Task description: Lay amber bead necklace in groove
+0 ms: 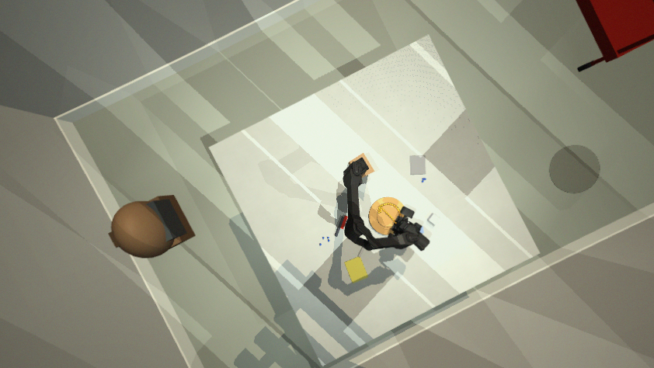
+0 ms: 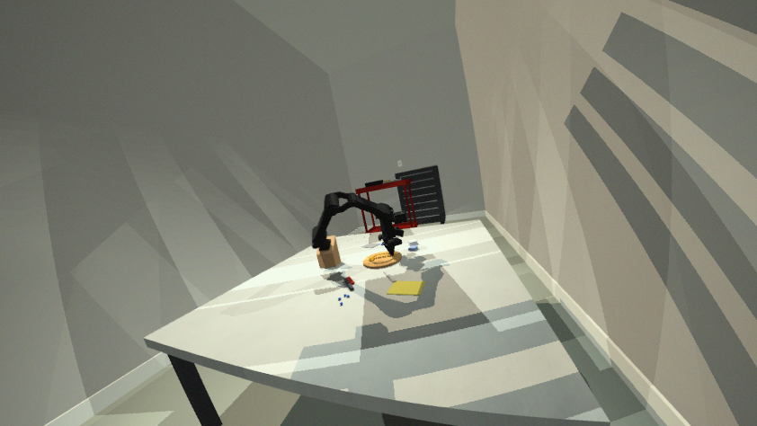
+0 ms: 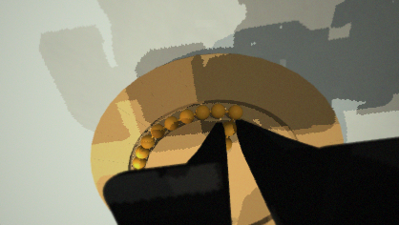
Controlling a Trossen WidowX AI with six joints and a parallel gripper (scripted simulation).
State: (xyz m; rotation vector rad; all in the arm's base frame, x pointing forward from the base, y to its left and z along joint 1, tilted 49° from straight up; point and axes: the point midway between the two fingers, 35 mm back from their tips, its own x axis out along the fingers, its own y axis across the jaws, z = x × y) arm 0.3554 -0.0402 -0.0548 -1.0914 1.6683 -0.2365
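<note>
Right now the round bead board is 5 cm behind my gripper tip, 2 cm to the right of it and 1 cm below it. Round my gripper tip: light blue cube (10 cm ahead, 9 cm to the left, 1 cm below); red-handled tool (14 cm behind, 25 cm to the right, 1 cm below); white cube (9 cm ahead, 18 cm to the left).
</note>
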